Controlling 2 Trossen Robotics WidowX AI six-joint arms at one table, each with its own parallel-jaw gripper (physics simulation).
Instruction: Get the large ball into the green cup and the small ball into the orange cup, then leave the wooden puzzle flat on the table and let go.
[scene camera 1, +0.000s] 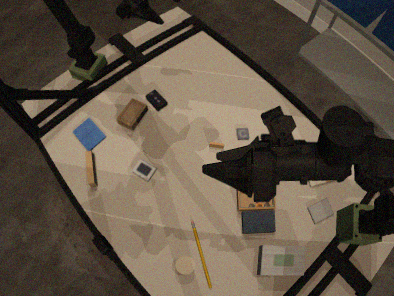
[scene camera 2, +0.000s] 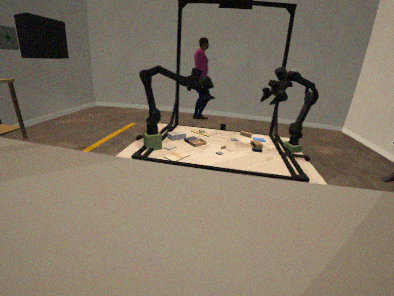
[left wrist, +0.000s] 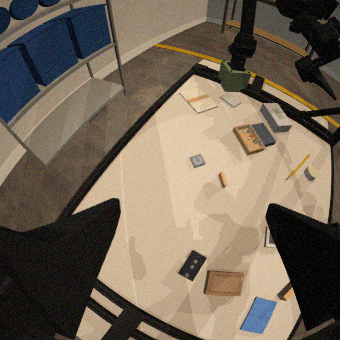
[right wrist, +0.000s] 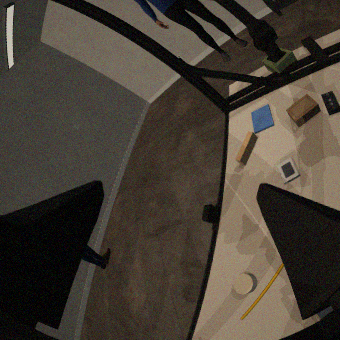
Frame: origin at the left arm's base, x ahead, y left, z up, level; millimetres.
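Seen in the pictures: left gripper, fingertip midpoint: (scene camera 1: 171, 12) (scene camera 2: 265, 102) (left wrist: 197, 209); right gripper, fingertip midpoint: (scene camera 1: 210, 162) (scene camera 2: 214, 92) (right wrist: 183, 190); left arm's base at its link origin: (scene camera 1: 86, 61) (scene camera 2: 293, 143) (right wrist: 275, 55); right arm's base at its link origin: (scene camera 1: 368, 222) (scene camera 2: 152, 133) (left wrist: 235, 66).
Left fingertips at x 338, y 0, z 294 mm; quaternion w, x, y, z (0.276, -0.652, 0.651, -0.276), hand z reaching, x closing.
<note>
Pixels of each thing's top centre, then the offset from my left fingertips to it. "pt": a spot on its surface instead.
- wooden puzzle at its top centre: (scene camera 1: 257, 196) (left wrist: 249, 136) (scene camera 2: 197, 141) dx +334, dy -234, dz -323 mm
- dark blue-grey block at its top centre: (scene camera 1: 259, 221) (left wrist: 263, 132) dx +362, dy -297, dz -327 mm
- brown box at its top centre: (left wrist: 225, 283) (scene camera 1: 131, 111) (right wrist: 301, 106) dx -92, dy -119, dz -317 mm
- black case at its top centre: (left wrist: 192, 265) (right wrist: 329, 100) (scene camera 1: 156, 98) dx -46, dy -43, dz -329 mm
- blue square at a spot on its surface: (scene camera 1: 89, 134) pt dx -195, dy -228, dz -339 mm
- wooden bar at its top centre: (scene camera 1: 89, 166) (left wrist: 296, 285) (right wrist: 243, 145) dx -129, dy -327, dz -312 mm
- white-framed piece at its top centre: (right wrist: 287, 169) (scene camera 1: 144, 169) (left wrist: 272, 236) dx +16, dy -266, dz -337 mm
- pencil at its top centre: (right wrist: 265, 288) (scene camera 1: 201, 254) dx +247, dy -431, dz -338 mm
- round cylinder at its top centre: (right wrist: 242, 283) (scene camera 1: 185, 265) (left wrist: 312, 170) dx +218, dy -473, dz -318 mm
- pale box at its top centre: (scene camera 1: 283, 260) (left wrist: 277, 113) (scene camera 2: 176, 132) dx +455, dy -383, dz -305 mm
The wooden puzzle (scene camera 1: 241, 201) (scene camera 2: 198, 143) (left wrist: 244, 142) is a shallow tan box lying flat on the table beside a dark blue-grey block (scene camera 1: 258, 222) (left wrist: 263, 134). Small coloured parts show inside it; which are cups or balls is too small to tell. In scene camera 1 my right gripper hides its upper part. My right gripper (scene camera 1: 211, 162) (scene camera 2: 213, 91) (right wrist: 183, 190) is open and empty, high above the table, up and left of the puzzle in scene camera 1. My left gripper (scene camera 2: 268, 97) (left wrist: 197, 209) is open and empty, raised at the table's far side from the puzzle.
A brown box (scene camera 1: 132, 114), black case (scene camera 1: 156, 100), blue square (scene camera 1: 89, 134), wooden bar (scene camera 1: 91, 169) and white-framed piece (scene camera 1: 144, 169) lie apart. A pencil (scene camera 1: 201, 255), round cylinder (scene camera 1: 184, 266) and pale box (scene camera 1: 282, 260) lie lower down. A black frame (left wrist: 135, 133) edges the table.
</note>
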